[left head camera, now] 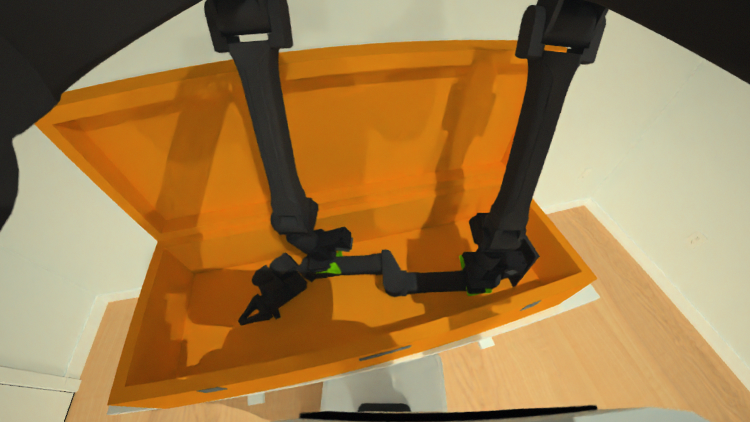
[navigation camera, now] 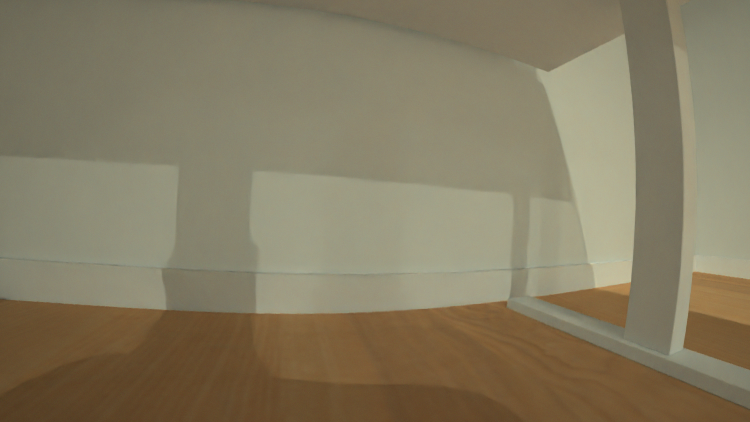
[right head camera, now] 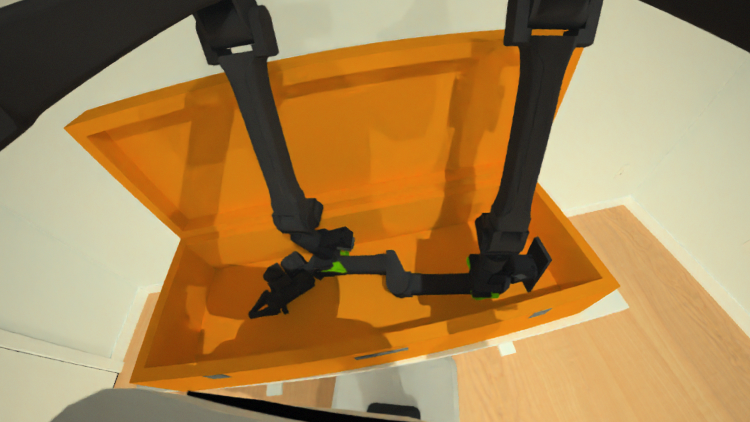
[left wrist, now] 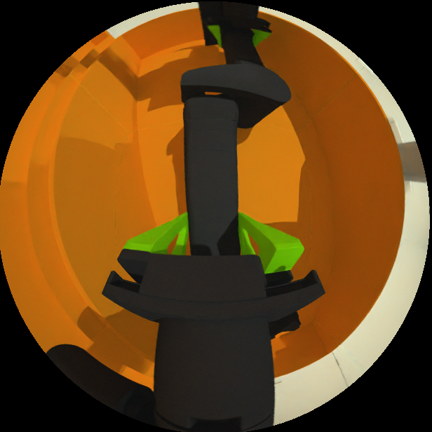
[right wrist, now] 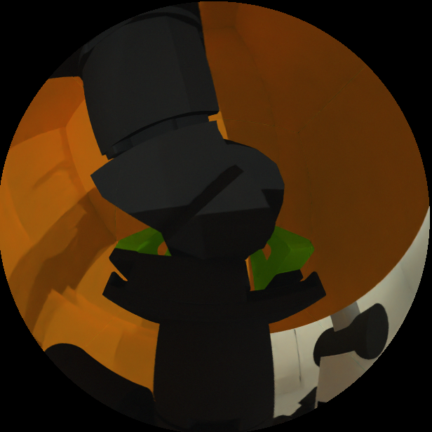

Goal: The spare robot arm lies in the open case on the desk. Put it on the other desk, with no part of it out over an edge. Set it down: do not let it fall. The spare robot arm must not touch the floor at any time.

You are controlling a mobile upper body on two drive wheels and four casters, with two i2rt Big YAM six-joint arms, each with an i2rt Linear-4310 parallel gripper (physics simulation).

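Frame: origin at the left arm's base, x ahead, y left, z up, level; centimetres.
Seen in the pictures: left gripper, fingertip midpoint: [left head camera: 340,264] [right head camera: 346,263]; right gripper, fingertip midpoint: [left head camera: 467,284] [right head camera: 476,287].
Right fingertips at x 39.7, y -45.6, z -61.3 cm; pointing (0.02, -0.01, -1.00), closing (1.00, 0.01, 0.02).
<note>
A point is followed by its place in that frame.
The dark spare robot arm [left head camera: 435,281] [right head camera: 443,283] [left wrist: 212,150] [right wrist: 150,65] lies lengthwise in the open orange case [left head camera: 293,370] @(z -50.0, x 15.0, y -2.2 cm) [right head camera: 293,362] @(z -50.0, x 15.4, y -3.0 cm); its gripper end is at the picture's left, its base plate at the right. My left gripper [left head camera: 334,262] @(z -59.8, x 44.9, y -7.8 cm) [right head camera: 339,259] @(z -59.8, x 44.9, y -7.8 cm) [left wrist: 212,217] is shut on its slim link, green fingers against both sides. My right gripper [left head camera: 472,275] @(z -61.3, x 39.7, y -45.6 cm) [right head camera: 478,278] @(z -61.3, x 39.7, y -45.6 cm) [right wrist: 213,218] is closed around the thicker joint near the base, a green finger at each side; part of that contact is hidden. The other desk cannot be made out.
The raised lid [left head camera: 398,115] @(z -25.0, x 69.0, y -23.8 cm) [right head camera: 409,115] @(z -25.8, x 69.6, y -26.2 cm) stands behind the arms, near the wall. The case walls surround the spare arm closely at the base end. The pale desk edge [left head camera: 582,299] @(z -69.0, x 36.5, y -87.6 cm) [right head camera: 608,309] @(z -69.0, x 36.2, y -87.6 cm) shows under the case. The navigation camera shows a desk leg [navigation camera: 655,183] @(z -111.1, x 70.4, y -69.8 cm) with a foot bar.
</note>
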